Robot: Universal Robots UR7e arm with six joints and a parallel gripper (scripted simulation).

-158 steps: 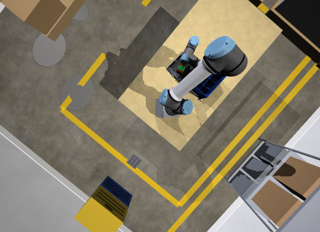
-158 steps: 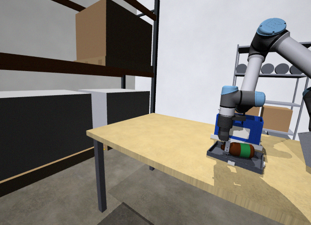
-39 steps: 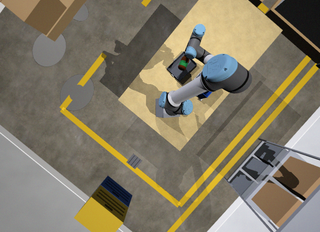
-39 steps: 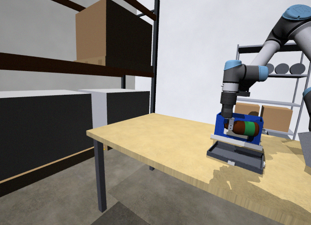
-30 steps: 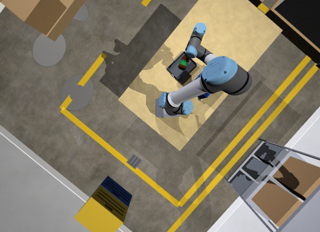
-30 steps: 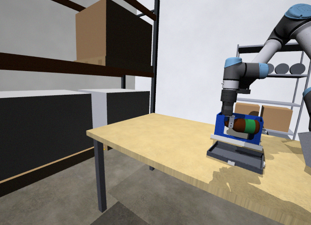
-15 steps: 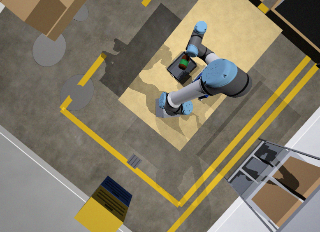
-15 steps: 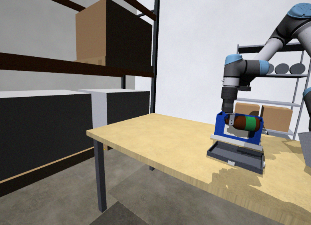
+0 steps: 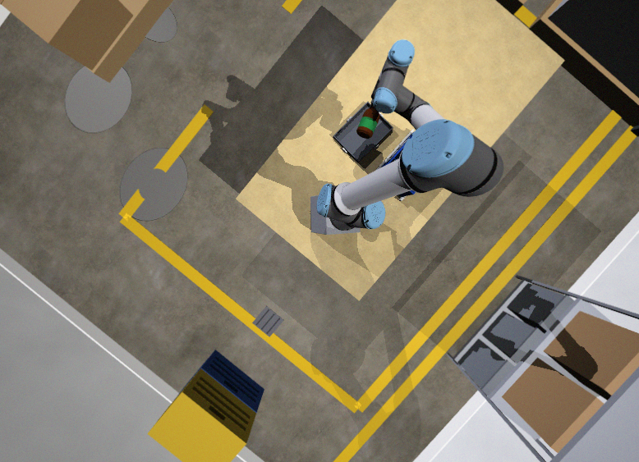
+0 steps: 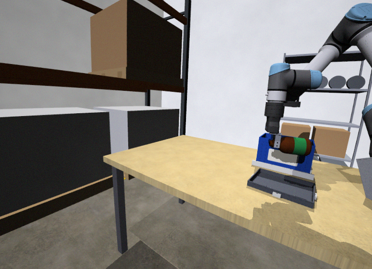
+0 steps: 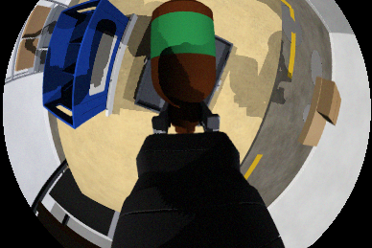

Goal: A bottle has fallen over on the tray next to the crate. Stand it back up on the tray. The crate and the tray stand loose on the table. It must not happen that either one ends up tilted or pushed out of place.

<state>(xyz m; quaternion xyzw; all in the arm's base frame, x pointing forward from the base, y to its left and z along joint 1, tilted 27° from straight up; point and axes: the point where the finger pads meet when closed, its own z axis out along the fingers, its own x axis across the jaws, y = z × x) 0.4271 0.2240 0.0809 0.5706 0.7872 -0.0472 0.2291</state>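
Now: hand 50 mm past the bottle, 10 mm to the left of it and 10 mm above it. Also, from my hand: dark grey tray (190 mm below, 50 mm behind, 10 mm to the right); blue crate (300 mm to the right, 120 mm below, 40 mm behind).
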